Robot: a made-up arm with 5 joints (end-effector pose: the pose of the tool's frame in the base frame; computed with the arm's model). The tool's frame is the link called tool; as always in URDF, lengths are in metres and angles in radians.
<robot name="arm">
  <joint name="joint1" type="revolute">
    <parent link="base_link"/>
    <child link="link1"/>
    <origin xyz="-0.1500 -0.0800 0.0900" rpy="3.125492 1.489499 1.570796"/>
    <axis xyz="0 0 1"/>
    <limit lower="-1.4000" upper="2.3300"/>
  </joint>
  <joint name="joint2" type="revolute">
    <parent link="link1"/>
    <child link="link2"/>
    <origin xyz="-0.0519 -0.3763 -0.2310" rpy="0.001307 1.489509 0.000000"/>
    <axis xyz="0 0 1"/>
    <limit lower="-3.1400" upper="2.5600"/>
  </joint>
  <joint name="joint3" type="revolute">
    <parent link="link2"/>
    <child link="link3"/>
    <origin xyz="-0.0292 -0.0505 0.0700" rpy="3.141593 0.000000 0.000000"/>
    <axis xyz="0 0 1"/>
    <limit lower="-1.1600" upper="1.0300"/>
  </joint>
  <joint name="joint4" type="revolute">
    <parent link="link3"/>
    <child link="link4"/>
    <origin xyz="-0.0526 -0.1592 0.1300" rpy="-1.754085 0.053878 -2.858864"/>
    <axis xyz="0 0 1"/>
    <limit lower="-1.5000" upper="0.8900"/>
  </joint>
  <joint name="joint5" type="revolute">
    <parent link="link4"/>
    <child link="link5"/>
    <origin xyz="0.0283 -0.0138 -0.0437" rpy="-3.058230 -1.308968 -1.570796"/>
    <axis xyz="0 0 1"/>
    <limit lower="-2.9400" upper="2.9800"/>
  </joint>
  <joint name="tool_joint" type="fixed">
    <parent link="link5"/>
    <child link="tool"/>
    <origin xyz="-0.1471 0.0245 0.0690" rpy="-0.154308 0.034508 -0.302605"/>
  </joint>
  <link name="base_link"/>
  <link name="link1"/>
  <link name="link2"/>
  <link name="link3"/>
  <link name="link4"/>
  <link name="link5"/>
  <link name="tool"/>
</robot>
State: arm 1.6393 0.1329 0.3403 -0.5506 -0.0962
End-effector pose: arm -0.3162 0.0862 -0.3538 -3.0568 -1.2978 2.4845
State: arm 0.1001 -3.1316 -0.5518 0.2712 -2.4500
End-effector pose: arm -0.6876 0.3217 0.2809 -0.5102 0.1435 0.0080
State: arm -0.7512 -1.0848 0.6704 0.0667 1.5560
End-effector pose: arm -0.1607 0.2672 0.3353 -0.3533 -0.9151 -2.8191
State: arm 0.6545 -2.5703 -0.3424 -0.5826 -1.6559
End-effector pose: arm -0.5926 0.1867 -0.0403 -0.4883 -0.8264 0.9282
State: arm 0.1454 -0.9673 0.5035 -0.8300 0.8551
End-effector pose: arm -0.4129 0.1085 0.3345 -0.8757 0.4587 2.3317
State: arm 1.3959 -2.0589 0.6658 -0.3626 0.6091
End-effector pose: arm -0.4009 0.3174 -0.1068 0.4914 1.3427 -2.2988
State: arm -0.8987 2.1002 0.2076 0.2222 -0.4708
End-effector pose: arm -0.2656 0.2094 0.5827 -0.4918 -0.4051 -2.2340
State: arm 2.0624 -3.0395 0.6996 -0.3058 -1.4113
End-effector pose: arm -0.1550 0.1271 -0.2897 -2.1468 0.6421 1.2251
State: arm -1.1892 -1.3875 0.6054 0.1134 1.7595
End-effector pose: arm -0.0993 0.3410 0.3620 -1.4157 -0.9527 -1.6635
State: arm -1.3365 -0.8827 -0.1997 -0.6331 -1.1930
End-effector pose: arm -0.1117 0.1280 0.5250 -0.6173 0.8115 -0.3486
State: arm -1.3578 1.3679 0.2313 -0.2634 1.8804
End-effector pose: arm -0.0235 -0.0961 0.6580 1.1901 0.7428 1.6659
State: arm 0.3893 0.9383 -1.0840 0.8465 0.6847
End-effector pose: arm -0.7530 0.2648 -0.0426 1.1638 -0.2053 -1.7916
